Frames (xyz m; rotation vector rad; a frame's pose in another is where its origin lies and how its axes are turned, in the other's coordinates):
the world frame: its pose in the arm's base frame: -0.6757 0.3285 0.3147 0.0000 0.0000 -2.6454
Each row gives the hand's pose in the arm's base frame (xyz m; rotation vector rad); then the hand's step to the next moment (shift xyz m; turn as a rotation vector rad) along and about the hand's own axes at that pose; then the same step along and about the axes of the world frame.
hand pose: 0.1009 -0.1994 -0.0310 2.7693 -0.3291 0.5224
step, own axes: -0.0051 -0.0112 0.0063 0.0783 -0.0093 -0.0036
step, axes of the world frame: -0.0048 -0.0078 -0.0104 -0.0622 0.0373 0.0311
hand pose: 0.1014 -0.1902 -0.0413 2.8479 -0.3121 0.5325
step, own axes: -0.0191 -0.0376 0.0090 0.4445 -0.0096 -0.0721
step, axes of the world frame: -0.0129 -0.0346 -0.0222 -0.3158 0.2229 0.2312
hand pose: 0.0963 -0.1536 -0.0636 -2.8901 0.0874 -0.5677
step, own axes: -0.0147 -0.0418 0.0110 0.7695 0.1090 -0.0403
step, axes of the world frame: -0.0136 -0.0430 -0.0070 -0.5213 0.4949 0.2983
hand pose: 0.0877 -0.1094 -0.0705 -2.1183 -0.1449 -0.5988
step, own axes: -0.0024 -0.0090 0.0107 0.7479 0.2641 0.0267
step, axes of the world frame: -0.0058 -0.0130 0.0005 -0.5530 0.5515 0.1408
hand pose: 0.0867 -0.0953 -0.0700 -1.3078 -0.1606 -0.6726
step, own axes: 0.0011 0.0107 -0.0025 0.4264 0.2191 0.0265
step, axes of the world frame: -0.0045 0.0043 -0.0091 -0.3587 0.3181 0.0262
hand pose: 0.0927 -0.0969 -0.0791 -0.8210 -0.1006 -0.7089
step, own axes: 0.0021 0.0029 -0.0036 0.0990 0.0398 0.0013
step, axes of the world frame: -0.0013 0.0033 -0.0036 -0.0724 0.0777 0.0098
